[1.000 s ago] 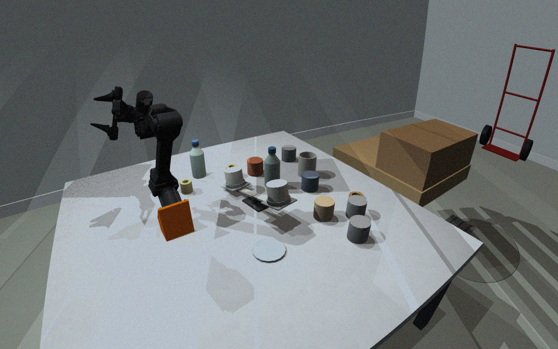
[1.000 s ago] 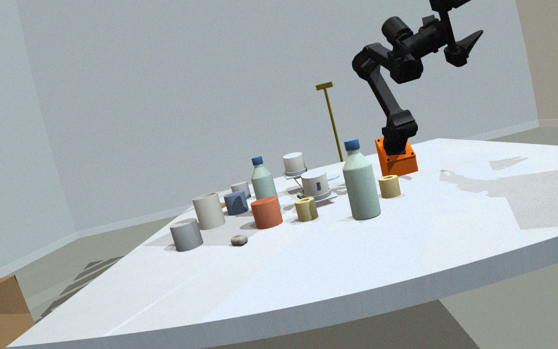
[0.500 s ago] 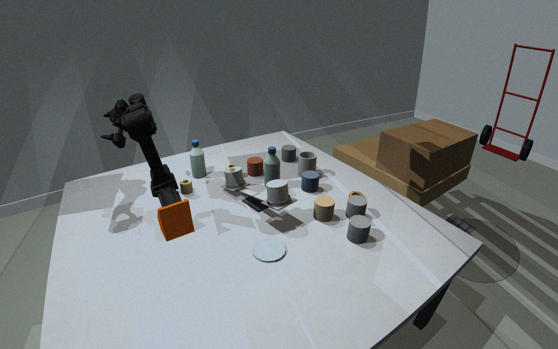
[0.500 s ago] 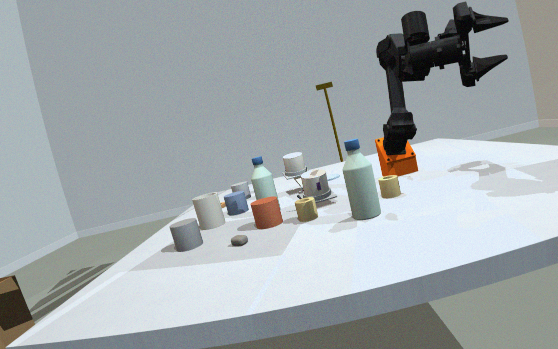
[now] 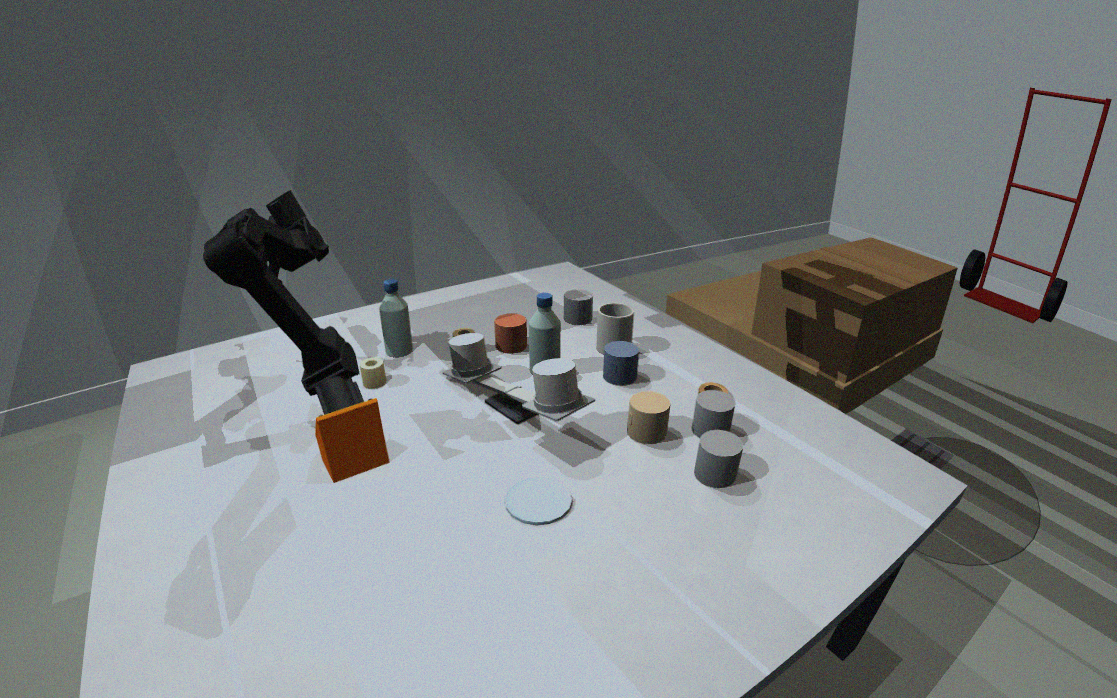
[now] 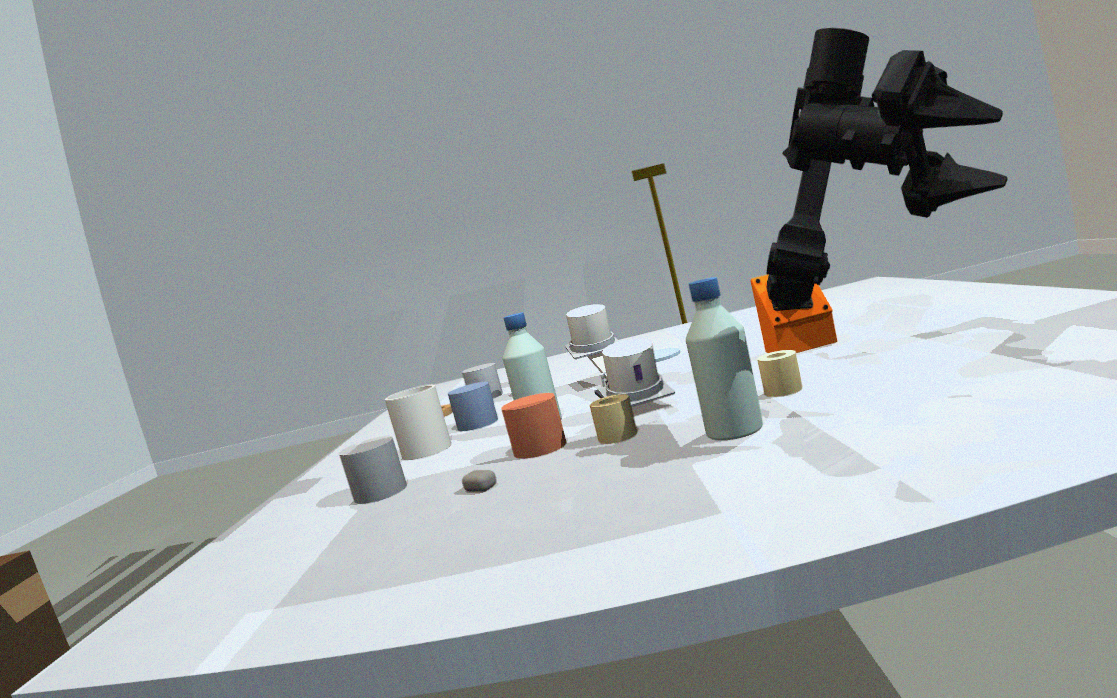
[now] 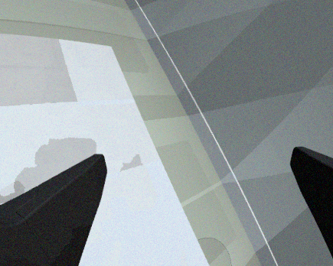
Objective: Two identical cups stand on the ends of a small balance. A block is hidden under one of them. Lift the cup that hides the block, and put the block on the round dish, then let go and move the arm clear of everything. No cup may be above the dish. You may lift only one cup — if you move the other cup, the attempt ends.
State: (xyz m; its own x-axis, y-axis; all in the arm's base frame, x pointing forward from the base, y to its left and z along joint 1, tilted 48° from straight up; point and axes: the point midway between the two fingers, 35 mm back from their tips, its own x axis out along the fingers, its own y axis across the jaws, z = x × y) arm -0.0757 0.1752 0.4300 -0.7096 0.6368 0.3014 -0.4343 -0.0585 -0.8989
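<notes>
The teal block is 400 mm ahead of my gripper tip, 290 mm to the right of it and 190 mm below it. The rest, counted from my gripper tip: cream cup: 560 mm to the right, 470 mm ahead, 120 mm below; then round dish: 680 mm to the right, 360 mm ahead, 230 mm below.
</notes>
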